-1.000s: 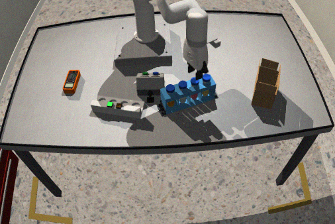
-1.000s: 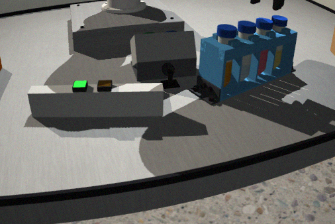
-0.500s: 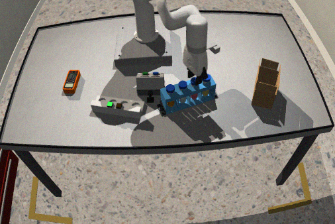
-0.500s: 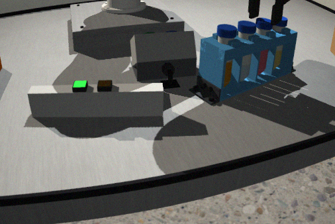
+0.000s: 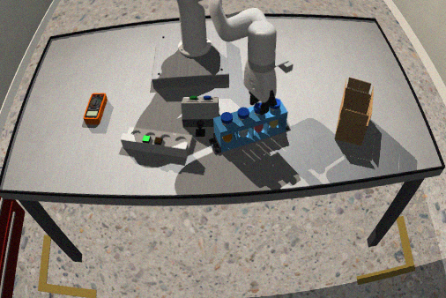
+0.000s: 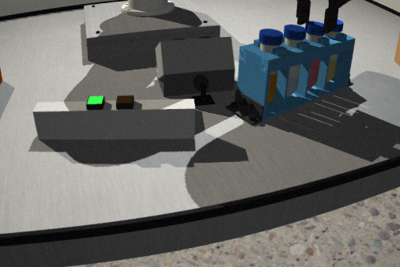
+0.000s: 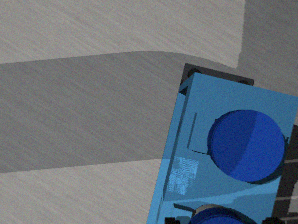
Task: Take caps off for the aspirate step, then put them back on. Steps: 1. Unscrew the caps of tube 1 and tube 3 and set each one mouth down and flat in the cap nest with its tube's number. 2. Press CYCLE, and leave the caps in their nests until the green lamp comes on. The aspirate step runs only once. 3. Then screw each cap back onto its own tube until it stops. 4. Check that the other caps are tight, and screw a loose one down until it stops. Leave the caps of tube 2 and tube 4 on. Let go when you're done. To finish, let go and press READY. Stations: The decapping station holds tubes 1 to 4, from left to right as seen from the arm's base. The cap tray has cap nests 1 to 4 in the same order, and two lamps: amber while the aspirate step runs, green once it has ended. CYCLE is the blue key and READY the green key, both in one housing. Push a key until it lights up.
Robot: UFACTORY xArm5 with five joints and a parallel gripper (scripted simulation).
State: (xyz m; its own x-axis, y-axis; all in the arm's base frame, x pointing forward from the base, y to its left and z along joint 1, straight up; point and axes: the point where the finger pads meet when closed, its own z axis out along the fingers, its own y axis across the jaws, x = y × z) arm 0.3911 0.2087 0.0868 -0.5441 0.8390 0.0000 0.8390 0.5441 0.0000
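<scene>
The blue cap is 20 mm below my hand. Round my hand: blue key: 100 mm behind, 160 mm to the right, 70 mm below; then green key: 100 mm behind, 200 mm to the right, 70 mm below; then grey key housing: 80 mm behind, 180 mm to the right, 80 mm below.
</scene>
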